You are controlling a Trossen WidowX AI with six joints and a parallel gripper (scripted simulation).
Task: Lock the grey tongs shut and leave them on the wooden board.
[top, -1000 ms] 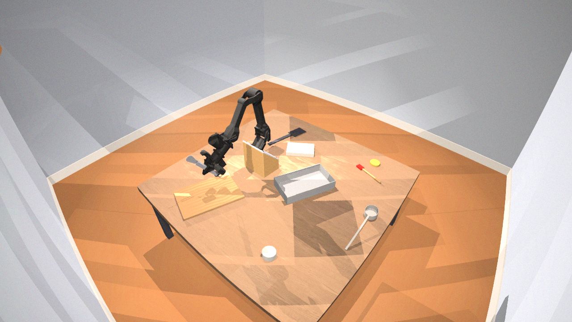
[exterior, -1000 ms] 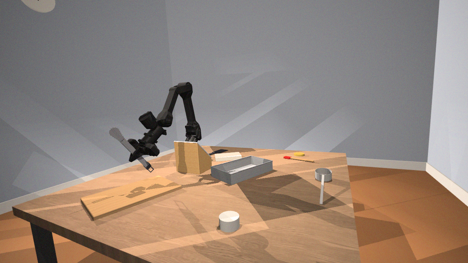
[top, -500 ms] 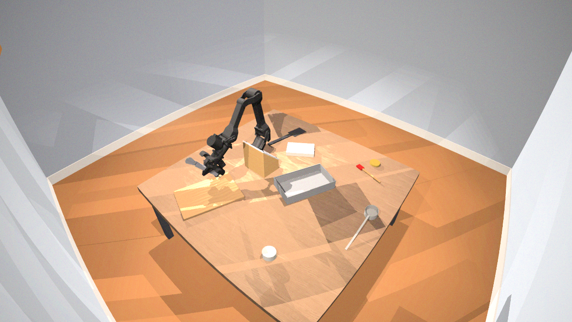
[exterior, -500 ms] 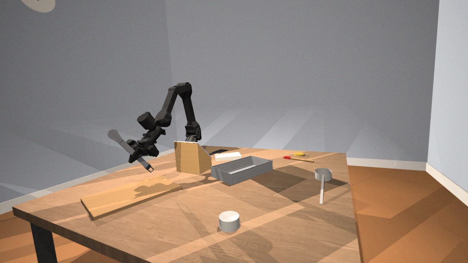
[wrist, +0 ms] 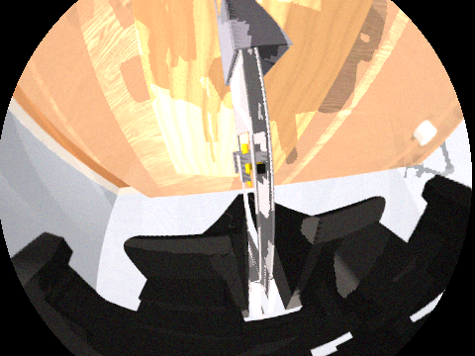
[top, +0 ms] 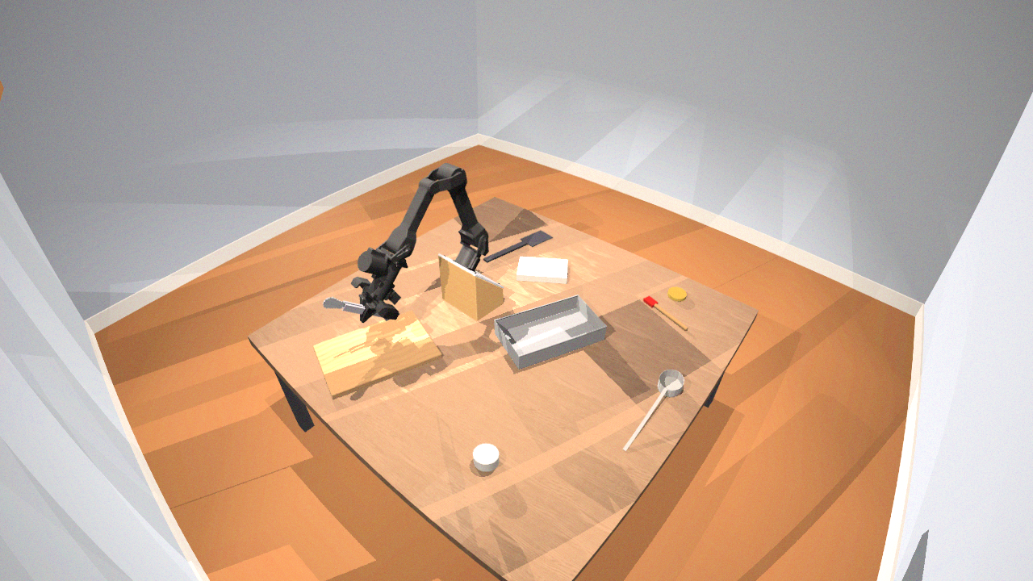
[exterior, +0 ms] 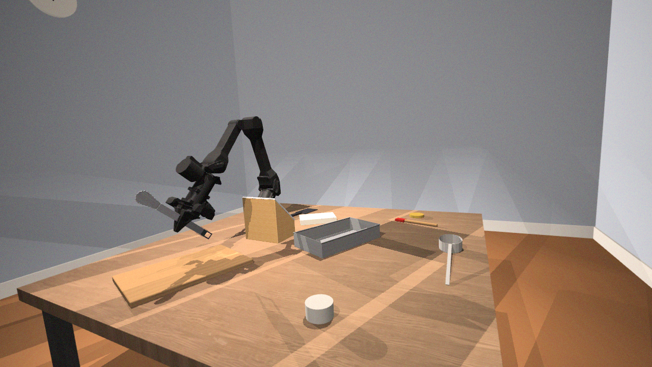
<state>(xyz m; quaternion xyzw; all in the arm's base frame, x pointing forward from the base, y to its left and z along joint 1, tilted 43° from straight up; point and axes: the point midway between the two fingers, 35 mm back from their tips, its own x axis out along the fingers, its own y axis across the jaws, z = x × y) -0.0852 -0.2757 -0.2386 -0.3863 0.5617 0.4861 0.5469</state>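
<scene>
Now: the wooden board 20 mm to the left of my gripper tip and 130 mm below it. Also, from my gripper tip: grey roasting tin 420 mm ahead, 380 mm to the left, 110 mm below; then white block 230 mm ahead, 670 mm to the left, 130 mm below; then dark spatula 70 mm ahead, 790 mm to the left, 140 mm below.
</scene>
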